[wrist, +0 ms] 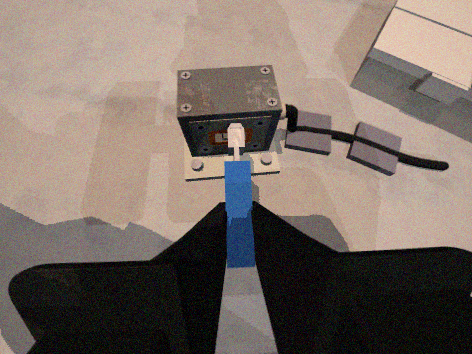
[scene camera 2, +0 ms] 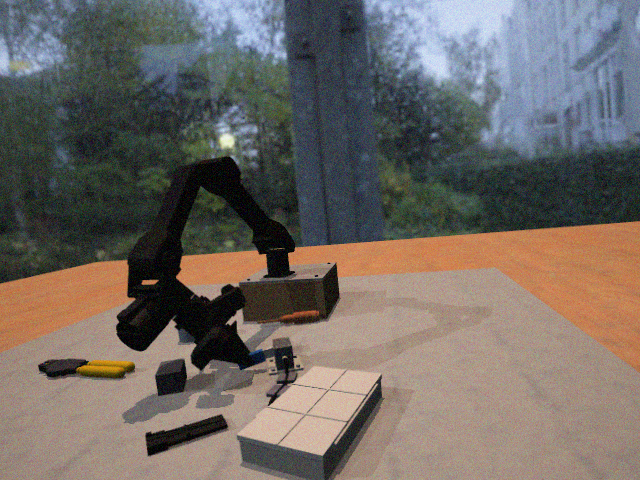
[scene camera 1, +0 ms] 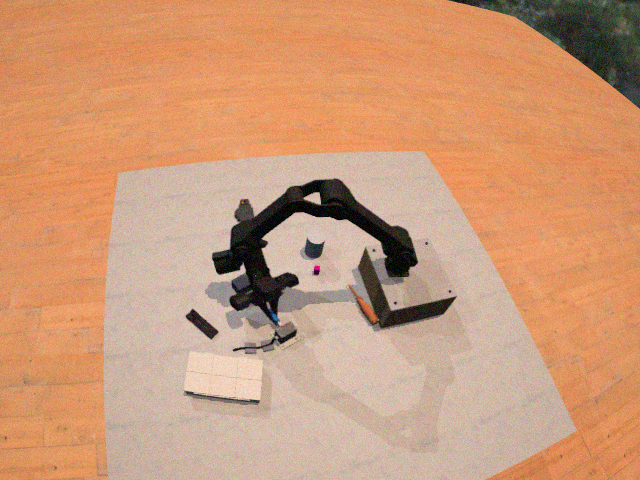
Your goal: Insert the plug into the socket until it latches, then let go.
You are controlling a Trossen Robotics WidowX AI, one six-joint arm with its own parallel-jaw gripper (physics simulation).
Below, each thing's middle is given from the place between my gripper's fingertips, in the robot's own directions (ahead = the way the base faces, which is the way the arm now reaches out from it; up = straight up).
My gripper is now 1 cm to the right of the blue plug (wrist: 238, 192) and 1 cm below it. From my hand the other things lie so: dark cube (scene camera 2: 171, 376) 8 cm ahead, 11 cm to the right; socket (scene camera 2: 283, 350) 3 cm behind, 5 cm to the left, 1 cm above; black bar (scene camera 2: 156, 442) 20 cm ahead, 2 cm to the left, 1 cm below.
